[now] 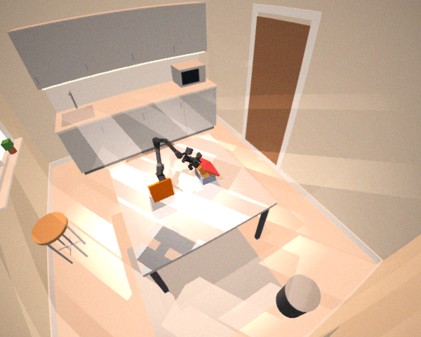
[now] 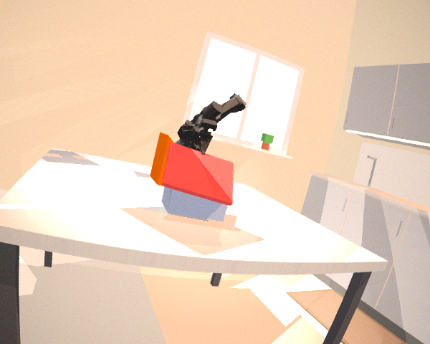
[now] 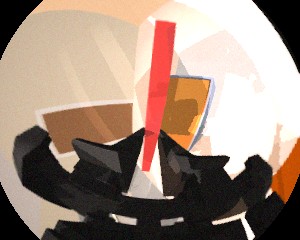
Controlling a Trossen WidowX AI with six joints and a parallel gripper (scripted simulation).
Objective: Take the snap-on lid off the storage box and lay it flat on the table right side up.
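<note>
Now: gripper tip 60 mm short of the lid, 50 mm above it and 20 mm to the left of it. Also, from my gripper tip: storage box: 150 mm below, 30 mm ahead, 10 mm to the right.
</note>
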